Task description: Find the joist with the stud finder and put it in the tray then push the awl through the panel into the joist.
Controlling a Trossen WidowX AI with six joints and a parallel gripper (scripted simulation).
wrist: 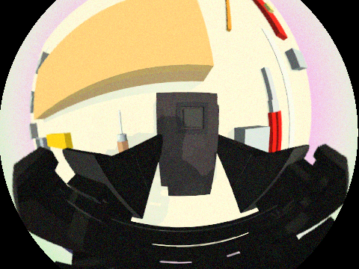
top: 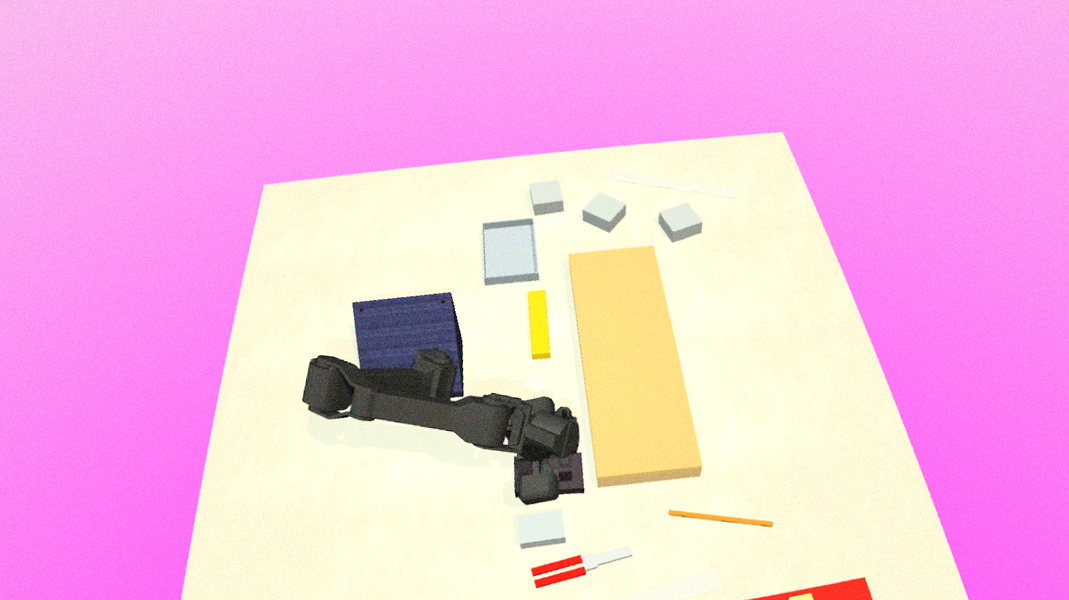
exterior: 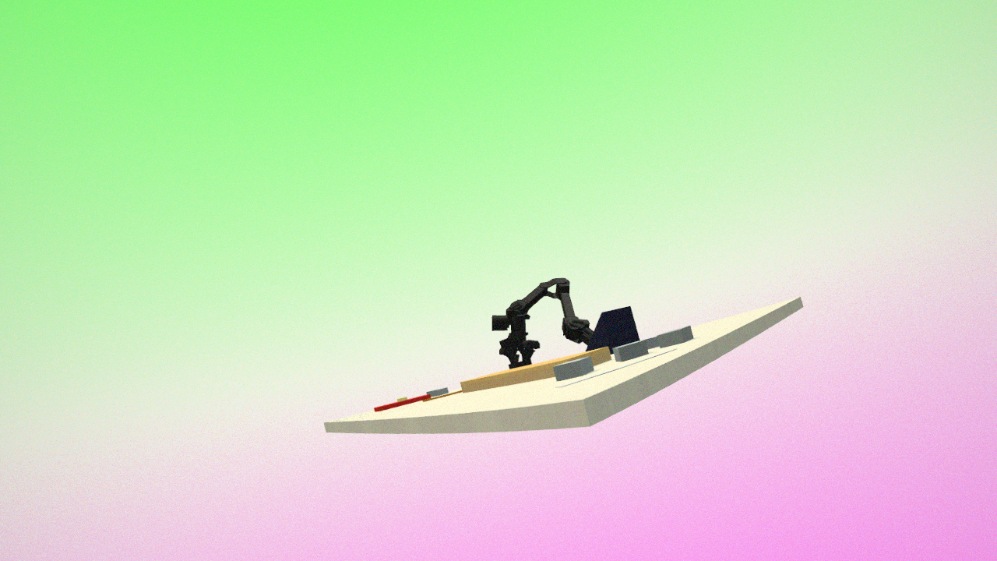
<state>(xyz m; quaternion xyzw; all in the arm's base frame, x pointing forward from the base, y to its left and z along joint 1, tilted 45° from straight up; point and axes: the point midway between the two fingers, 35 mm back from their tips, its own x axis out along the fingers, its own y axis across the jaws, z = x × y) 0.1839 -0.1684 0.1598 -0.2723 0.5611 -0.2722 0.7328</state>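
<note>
My gripper tip is now 10 mm past the awl, 90 mm to the right of it and 20 mm above it. Also, from my gripper tip: orange stick: 270 mm ahead, 130 mm to the right, 20 mm below; stud finder: 10 mm ahead, 20 mm above; yellow block: 20 mm ahead, 340 mm to the left, 20 mm below.
</note>
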